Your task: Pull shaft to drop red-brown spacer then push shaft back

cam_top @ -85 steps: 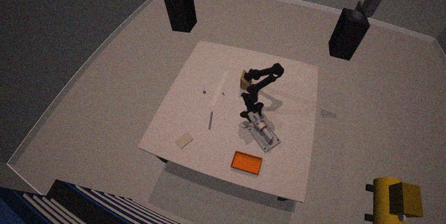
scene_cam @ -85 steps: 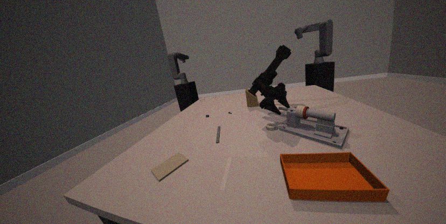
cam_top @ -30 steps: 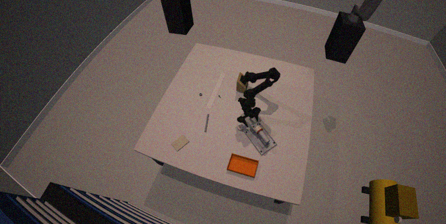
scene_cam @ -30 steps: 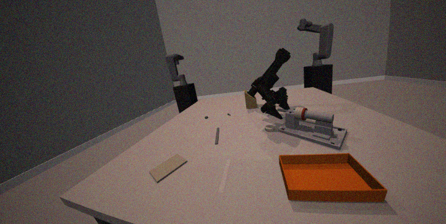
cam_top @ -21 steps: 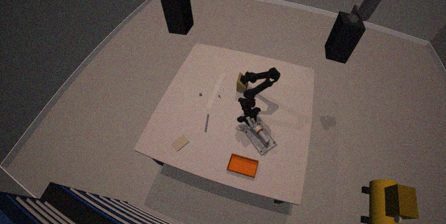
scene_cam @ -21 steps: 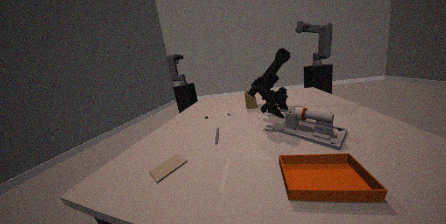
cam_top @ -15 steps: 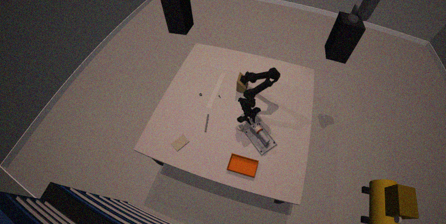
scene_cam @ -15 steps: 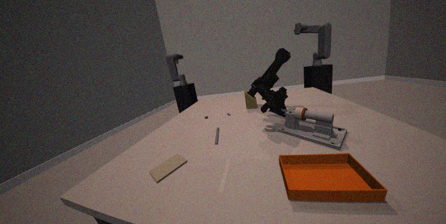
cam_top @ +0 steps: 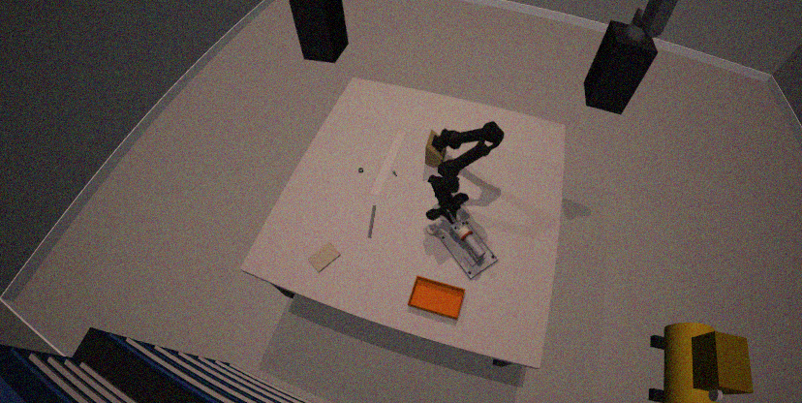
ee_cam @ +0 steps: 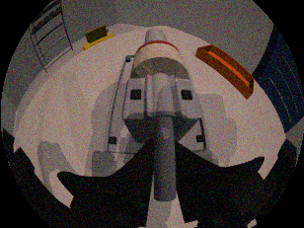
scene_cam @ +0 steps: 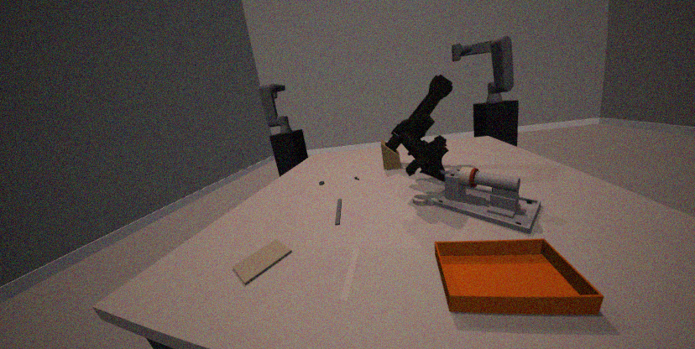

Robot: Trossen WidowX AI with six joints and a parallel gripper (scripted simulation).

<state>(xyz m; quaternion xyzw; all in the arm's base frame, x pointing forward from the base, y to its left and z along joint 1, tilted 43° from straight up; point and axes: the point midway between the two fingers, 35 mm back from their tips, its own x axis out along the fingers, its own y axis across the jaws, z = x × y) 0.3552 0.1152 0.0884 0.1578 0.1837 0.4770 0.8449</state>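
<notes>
The red-brown spacer lies 6 cm to the left of my gripper tip, 6 cm ahead of it and 2 cm above it. The rest, counted from my gripper tip: shaft 2 cm to the left, 2 cm ahead, 2 cm above; support block 9 cm to the left, 8 cm ahead, 1 cm below; cream spacer 9 cm to the right, 5 cm below, 3 cm ahead.
</notes>
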